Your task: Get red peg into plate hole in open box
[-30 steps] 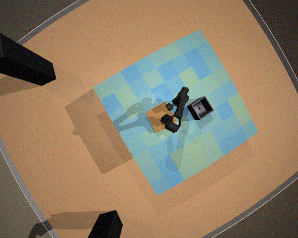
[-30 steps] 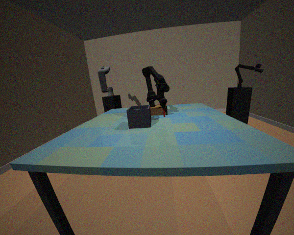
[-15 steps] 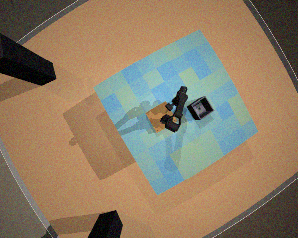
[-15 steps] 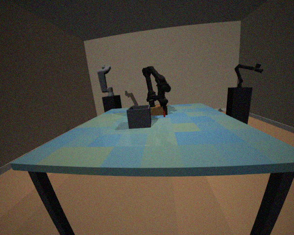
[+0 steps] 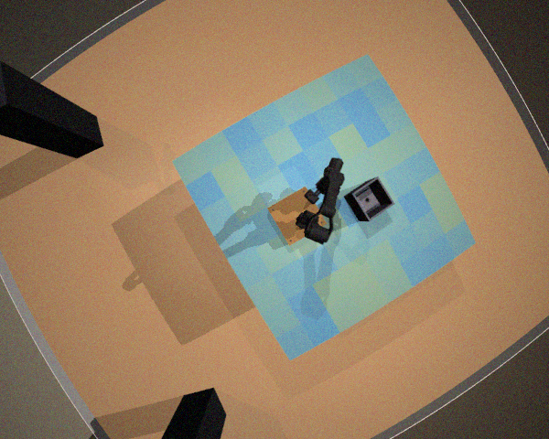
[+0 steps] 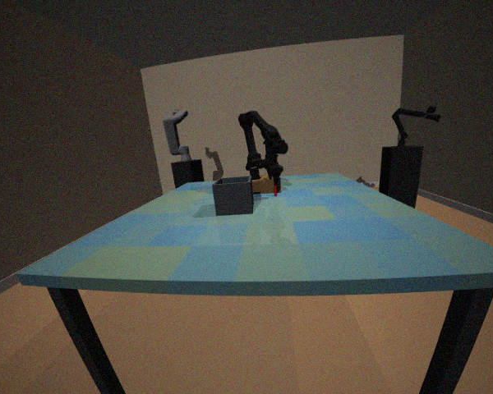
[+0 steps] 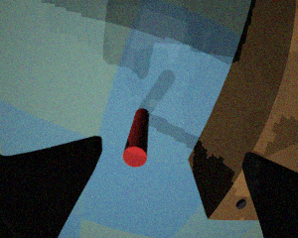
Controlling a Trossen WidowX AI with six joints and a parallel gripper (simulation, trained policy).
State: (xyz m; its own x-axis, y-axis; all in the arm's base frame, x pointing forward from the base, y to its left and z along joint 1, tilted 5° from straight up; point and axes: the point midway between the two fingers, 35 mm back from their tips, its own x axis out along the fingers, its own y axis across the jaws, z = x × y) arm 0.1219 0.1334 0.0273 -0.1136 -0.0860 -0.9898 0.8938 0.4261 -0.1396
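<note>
Now: gripper tip 20 mm short of the red peg, 10 mm to the right of it and 40 mm above it. Also, from my gripper tip: light grey plate: 240 mm ahead, 140 mm to the right, 30 mm below.
</note>
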